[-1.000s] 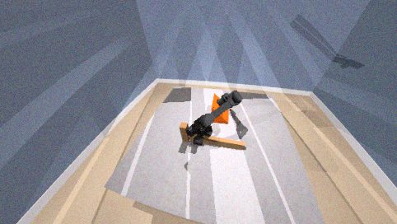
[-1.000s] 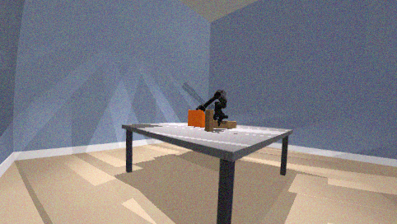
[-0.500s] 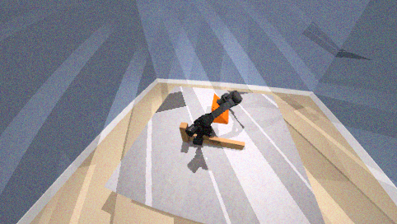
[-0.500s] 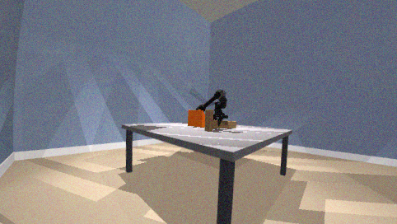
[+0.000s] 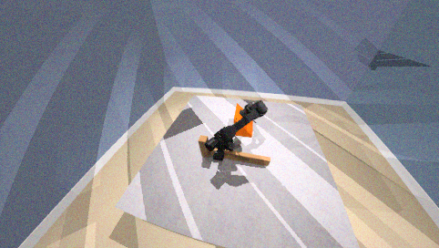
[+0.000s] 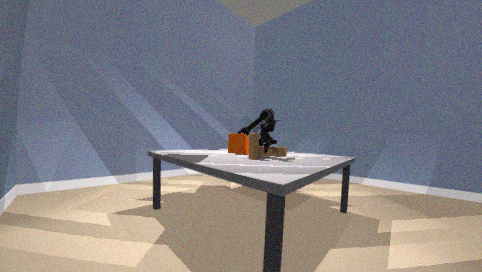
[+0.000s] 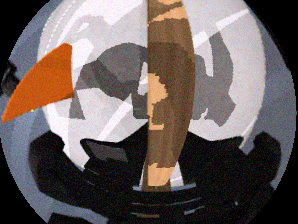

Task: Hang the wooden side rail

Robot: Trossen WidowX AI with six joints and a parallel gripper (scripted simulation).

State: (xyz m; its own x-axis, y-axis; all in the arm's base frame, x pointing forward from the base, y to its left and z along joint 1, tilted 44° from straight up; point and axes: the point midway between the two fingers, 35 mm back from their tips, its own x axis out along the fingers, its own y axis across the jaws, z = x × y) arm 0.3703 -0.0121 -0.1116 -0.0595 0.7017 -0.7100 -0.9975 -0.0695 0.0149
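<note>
The wooden headboard post is 11 cm to the right of my gripper tip and 4 cm above it.
</note>
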